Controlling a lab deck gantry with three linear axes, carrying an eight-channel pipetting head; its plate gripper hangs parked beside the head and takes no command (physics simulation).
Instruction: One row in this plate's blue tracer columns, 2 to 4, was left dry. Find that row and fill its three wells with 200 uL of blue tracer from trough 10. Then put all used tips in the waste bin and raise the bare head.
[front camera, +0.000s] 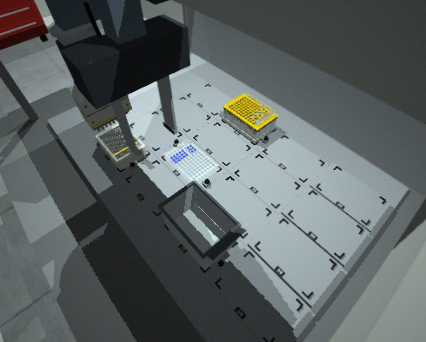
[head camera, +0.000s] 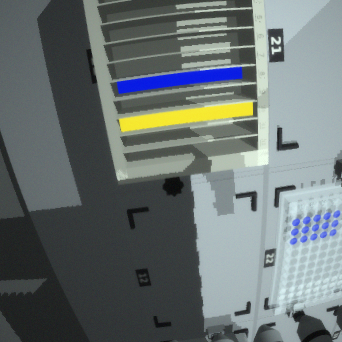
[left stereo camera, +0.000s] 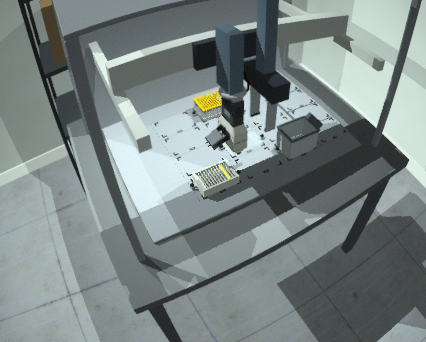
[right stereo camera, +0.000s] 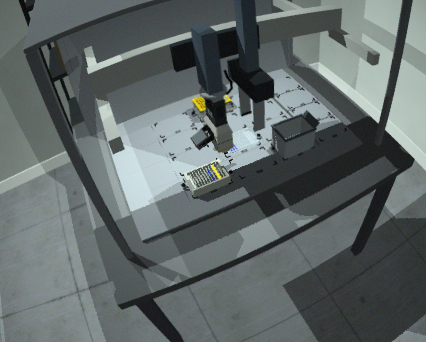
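Note:
The pipetting head (front camera: 102, 112) (left stereo camera: 233, 136) (right stereo camera: 220, 136) is low at the trough rack (front camera: 107, 155) (head camera: 261, 120) (left stereo camera: 220, 189) (right stereo camera: 207, 187). In the head view a blue strip (head camera: 180, 80) and a yellow strip (head camera: 185, 116) lie in it. Several channel ends (head camera: 267, 334) show at the bottom; tips are unclear. The plate (front camera: 200, 167) (head camera: 305, 272) (right stereo camera: 246, 141) has blue wells in two groups with a pale row between, seen in the front view; the head view cuts it off. My parked gripper (front camera: 157, 142) (left stereo camera: 263, 122) (right stereo camera: 252, 121) hangs open and empty.
The yellow tip rack (front camera: 250, 112) (left stereo camera: 207, 101) (right stereo camera: 199, 103) stands toward the back of the deck. The grey waste bin (front camera: 222, 242) (left stereo camera: 297, 146) (right stereo camera: 295, 145) stands beside the plate, opposite the trough rack. Dark knobs (front camera: 207, 182) (head camera: 173, 186) stick up beside the labware.

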